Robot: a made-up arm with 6 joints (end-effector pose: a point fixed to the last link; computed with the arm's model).
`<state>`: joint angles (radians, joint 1 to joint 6).
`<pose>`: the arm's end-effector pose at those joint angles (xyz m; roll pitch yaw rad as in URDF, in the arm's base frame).
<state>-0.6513 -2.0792 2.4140 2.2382 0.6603 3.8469</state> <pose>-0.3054 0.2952 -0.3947 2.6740 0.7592 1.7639</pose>
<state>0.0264 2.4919 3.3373 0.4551 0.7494 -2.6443</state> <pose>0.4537 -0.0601 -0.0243 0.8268 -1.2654 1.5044</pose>
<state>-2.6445 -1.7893 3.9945 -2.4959 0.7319 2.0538</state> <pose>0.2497 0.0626 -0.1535 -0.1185 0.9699 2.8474</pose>
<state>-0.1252 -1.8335 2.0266 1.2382 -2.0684 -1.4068</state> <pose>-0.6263 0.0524 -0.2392 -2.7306 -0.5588 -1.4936</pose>
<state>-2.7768 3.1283 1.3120 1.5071 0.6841 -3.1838</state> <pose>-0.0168 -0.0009 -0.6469 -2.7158 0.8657 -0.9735</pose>
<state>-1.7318 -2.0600 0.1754 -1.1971 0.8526 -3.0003</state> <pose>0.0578 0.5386 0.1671 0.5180 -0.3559 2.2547</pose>
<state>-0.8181 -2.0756 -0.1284 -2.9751 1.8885 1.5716</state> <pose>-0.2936 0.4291 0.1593 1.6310 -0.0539 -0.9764</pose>
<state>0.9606 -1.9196 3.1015 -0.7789 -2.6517 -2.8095</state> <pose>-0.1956 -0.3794 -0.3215 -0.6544 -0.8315 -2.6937</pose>
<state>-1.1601 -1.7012 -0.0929 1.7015 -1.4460 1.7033</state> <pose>-0.2178 0.5263 0.3418 -1.6658 -0.1198 -2.8662</pose>
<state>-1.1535 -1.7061 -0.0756 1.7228 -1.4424 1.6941</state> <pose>-0.2220 0.5306 0.3374 -1.6347 -0.1191 -2.8836</pose>
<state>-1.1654 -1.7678 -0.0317 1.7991 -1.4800 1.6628</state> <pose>-0.2189 0.5561 0.2966 -1.5016 -0.0524 -2.9761</pose>
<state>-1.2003 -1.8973 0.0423 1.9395 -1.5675 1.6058</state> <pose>-0.2007 0.5966 0.2070 -1.2599 0.1272 -3.1181</pose>
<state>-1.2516 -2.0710 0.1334 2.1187 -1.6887 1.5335</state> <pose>-0.1628 0.6259 0.0811 -0.9491 0.4127 3.0720</pose>
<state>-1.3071 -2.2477 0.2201 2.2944 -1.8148 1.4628</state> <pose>-0.1138 0.6253 -0.0473 -0.5791 0.7113 3.1215</pose>
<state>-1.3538 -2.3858 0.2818 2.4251 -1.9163 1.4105</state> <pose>-0.0712 0.6038 -0.1431 -0.1729 0.9042 -2.9610</pose>
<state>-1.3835 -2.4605 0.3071 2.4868 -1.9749 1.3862</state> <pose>-0.0461 0.5847 -0.1910 0.1043 0.9658 -2.7783</pose>
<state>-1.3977 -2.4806 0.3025 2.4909 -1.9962 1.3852</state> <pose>-0.0364 0.5786 -0.2012 0.1643 0.9675 -2.7334</pose>
